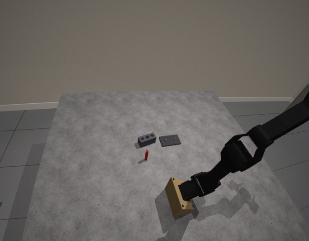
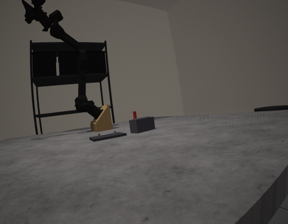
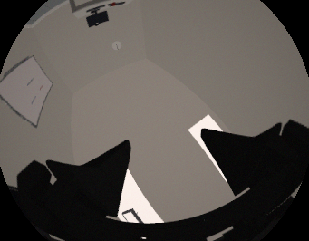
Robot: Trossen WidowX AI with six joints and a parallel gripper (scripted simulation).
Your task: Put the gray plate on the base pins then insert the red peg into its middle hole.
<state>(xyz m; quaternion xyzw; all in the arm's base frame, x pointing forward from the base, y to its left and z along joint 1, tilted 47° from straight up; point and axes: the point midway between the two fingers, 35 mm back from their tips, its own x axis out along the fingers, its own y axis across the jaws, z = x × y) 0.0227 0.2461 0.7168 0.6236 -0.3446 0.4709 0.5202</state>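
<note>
The gray plate lies 310 mm ahead of my gripper tip, 460 mm to the left of it and 740 mm below it. The rest, counted from my gripper tip: dark base 300 mm ahead, 310 mm to the left, 770 mm below; red peg 200 mm ahead, 480 mm to the left, 740 mm below.
</note>
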